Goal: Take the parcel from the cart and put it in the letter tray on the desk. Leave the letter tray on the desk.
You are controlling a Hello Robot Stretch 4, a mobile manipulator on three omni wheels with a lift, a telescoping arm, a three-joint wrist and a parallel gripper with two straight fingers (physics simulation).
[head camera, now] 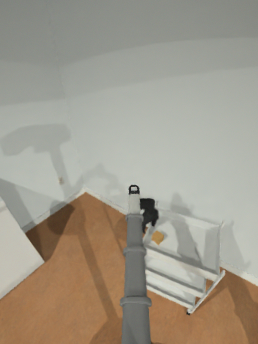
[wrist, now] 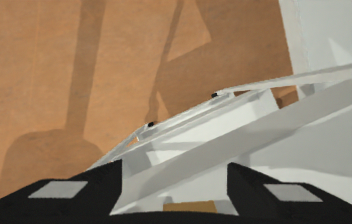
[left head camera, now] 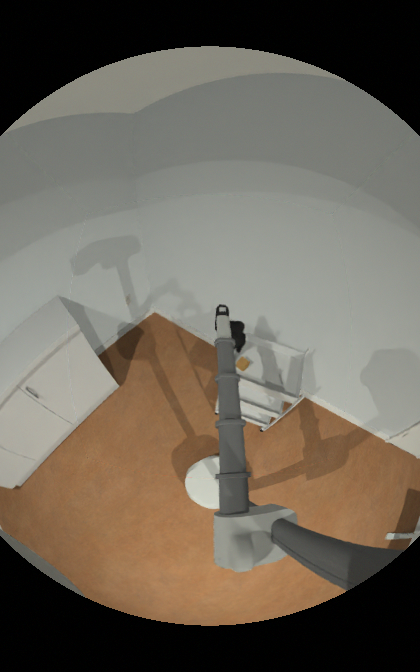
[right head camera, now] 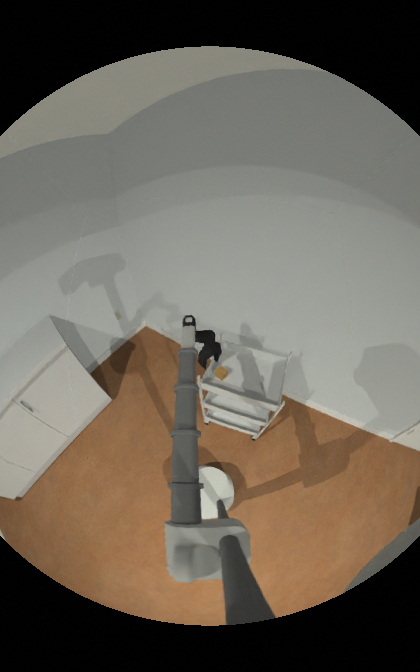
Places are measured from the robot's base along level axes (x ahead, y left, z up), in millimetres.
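Pixels of known places: gripper, fingertip midpoint: (head camera: 148,229) (wrist: 174,176).
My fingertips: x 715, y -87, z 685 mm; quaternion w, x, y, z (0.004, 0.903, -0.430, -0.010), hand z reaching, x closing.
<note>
Behind a point stands the place of what it marks.
The parcel, a small orange-brown box (head camera: 158,237) @(x 653, y -146, z 685 mm) (left head camera: 243,363) (right head camera: 221,373) (wrist: 190,206) @(x 690, y -127, z 644 mm), rests on the top shelf of the white cart (head camera: 182,263) @(x 486, y -252, z 692 mm) (left head camera: 270,389) (right head camera: 240,395) (wrist: 215,147) @(x 750, y -103, z 663 mm), near its left end. In the wrist view its lower part is hidden by the gripper body. My gripper (right head camera: 210,362) (wrist: 174,176) @(x 715, y -87, z 685 mm) is open and empty, above the cart's left end. The parcel shows low in the wrist view, between the lines of the two spread fingers, and is not held. The desk and the letter tray cannot be made out in these views.
A white cabinet (left head camera: 55,390) (right head camera: 50,405) stands at the left. The cart stands close to the back wall (head camera: 165,140) @(x 1216, y -250, z 1086 mm). A round white thing (left head camera: 201,482) (right head camera: 217,492) is on the floor beneath my arm. Part of another pale unit (left head camera: 409,440) shows at the right edge.
</note>
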